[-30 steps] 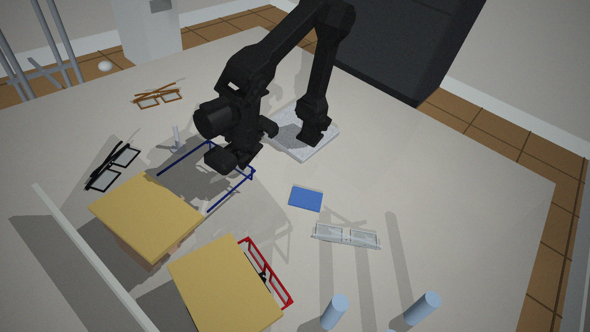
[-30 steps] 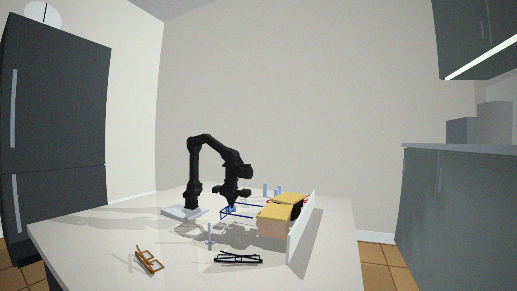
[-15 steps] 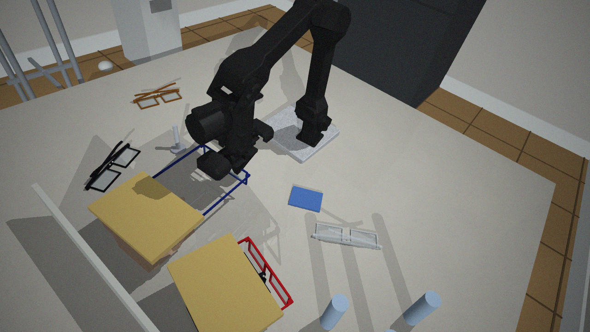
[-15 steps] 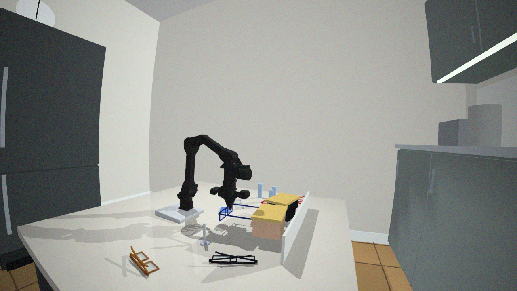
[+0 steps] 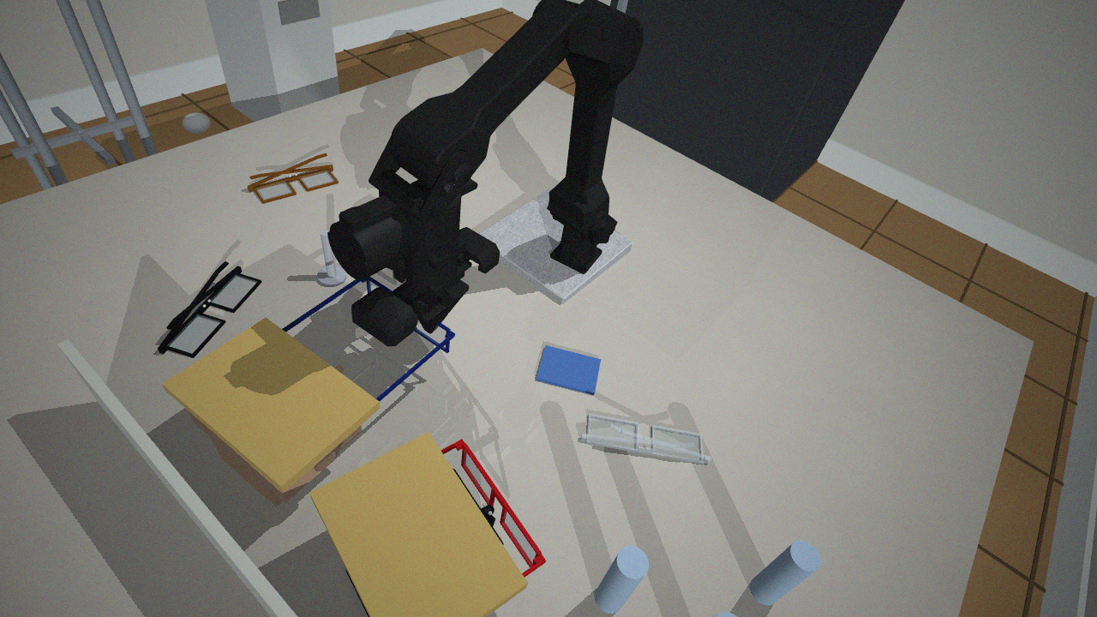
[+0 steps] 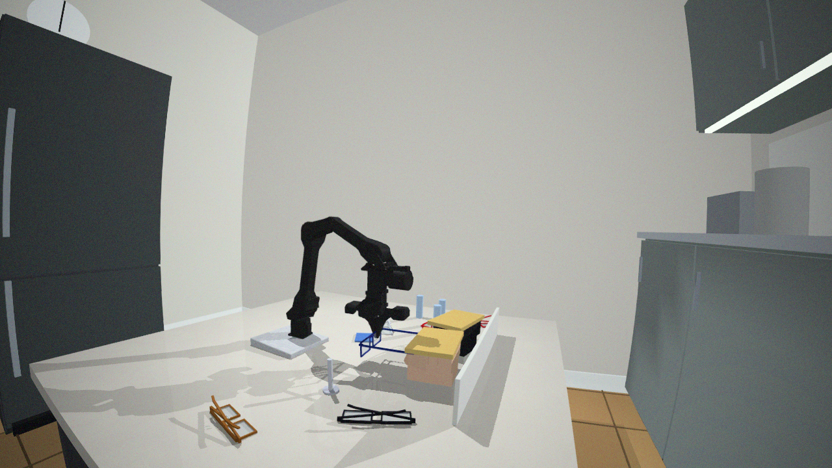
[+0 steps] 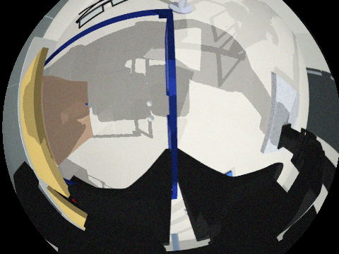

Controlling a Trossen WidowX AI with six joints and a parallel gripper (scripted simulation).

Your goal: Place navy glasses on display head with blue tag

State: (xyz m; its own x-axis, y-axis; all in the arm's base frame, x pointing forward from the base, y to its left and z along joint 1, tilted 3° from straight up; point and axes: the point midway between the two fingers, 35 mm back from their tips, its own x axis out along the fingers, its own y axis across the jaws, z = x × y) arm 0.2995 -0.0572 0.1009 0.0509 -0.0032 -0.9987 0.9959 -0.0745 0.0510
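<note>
The skin-coloured display head lies 16 cm ahead of my gripper tip, 5 cm to the right of it and 1 cm below it. The rest, counted from my gripper tip: grey post stand 21 cm to the right, 5 cm below, 4 cm behind; then white panel 31 cm ahead, 3 cm to the left, 2 cm below; then blue card 16 cm to the left, 10 cm behind, 7 cm below.
</note>
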